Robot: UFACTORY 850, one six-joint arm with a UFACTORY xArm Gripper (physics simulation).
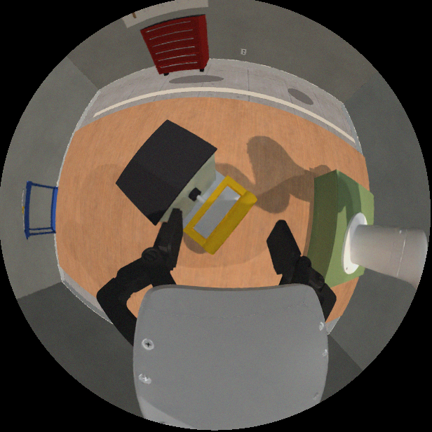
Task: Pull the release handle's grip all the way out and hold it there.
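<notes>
The release handle's yellow grip (231,225) is a rectangular frame just right of centre, tilted diagonally. It stands at the front of a housing (167,167) with a black top and a pale grey-green face. A black knob (194,194) on a short light rod shows between the face and the grip, and a light grey plate lies under the frame. My gripper (229,226) is open with nothing between its fingers. The left finger is near the housing's lower corner, the right finger to the right of the grip. The height between fingers and grip is hard to tell.
A green block (326,225) bearing the white robot arm base (390,250) stands at the right on the wooden table top (115,230). A red drawer cabinet (180,45) stands beyond the table's far edge. A blue frame (54,210) stands at the left.
</notes>
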